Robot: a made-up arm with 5 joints.
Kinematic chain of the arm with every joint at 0, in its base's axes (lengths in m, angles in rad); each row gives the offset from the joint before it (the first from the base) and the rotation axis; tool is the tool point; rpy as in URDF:
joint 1: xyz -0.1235 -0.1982 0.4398 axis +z
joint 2: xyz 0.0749 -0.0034 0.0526 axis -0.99 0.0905 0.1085
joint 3: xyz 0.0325 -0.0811 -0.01 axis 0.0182 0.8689 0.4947
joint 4: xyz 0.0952 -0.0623 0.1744 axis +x
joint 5: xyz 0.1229 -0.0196 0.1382 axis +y
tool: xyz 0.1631 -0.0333 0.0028 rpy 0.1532 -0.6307 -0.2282
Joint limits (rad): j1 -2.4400..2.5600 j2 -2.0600..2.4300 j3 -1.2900..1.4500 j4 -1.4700..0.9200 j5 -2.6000..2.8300
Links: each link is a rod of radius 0.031 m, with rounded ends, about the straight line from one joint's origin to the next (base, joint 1, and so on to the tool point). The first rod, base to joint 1, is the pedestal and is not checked.
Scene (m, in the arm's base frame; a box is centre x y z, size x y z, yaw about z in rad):
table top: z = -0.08
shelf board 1: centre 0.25 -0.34 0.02 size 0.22 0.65 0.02 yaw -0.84
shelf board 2: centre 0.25 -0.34 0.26 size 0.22 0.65 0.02 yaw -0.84
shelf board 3: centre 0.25 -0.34 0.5 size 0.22 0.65 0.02 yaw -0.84
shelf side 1: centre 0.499 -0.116 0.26 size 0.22 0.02 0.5 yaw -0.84
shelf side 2: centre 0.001 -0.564 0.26 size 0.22 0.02 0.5 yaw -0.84
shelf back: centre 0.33 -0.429 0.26 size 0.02 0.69 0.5 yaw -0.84
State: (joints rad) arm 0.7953 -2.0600 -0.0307 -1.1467 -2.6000
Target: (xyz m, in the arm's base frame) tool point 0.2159 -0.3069 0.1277
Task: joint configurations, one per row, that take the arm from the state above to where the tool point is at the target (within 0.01 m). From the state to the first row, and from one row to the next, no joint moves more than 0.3 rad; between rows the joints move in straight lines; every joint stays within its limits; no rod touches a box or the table.
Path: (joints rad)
1: 0.9349 -2.0222 0.1541 -0.9437 -2.5933
2: 1.0745 -1.9843 0.3390 -0.7408 -2.5865
3: 1.2140 -1.9465 0.5238 -0.5378 -2.5798
4: 1.3760 -2.0033 0.4379 -0.4255 -2.5005
5: 1.5379 -2.0600 0.3519 -0.3132 -2.4213
6: 1.3285 -2.0600 0.2317 -0.2367 -2.3435
7: 1.1191 -2.0600 0.1115 -0.1602 -2.2658
8: 0.9096 -2.0600 -0.0088 -0.0838 -2.1881

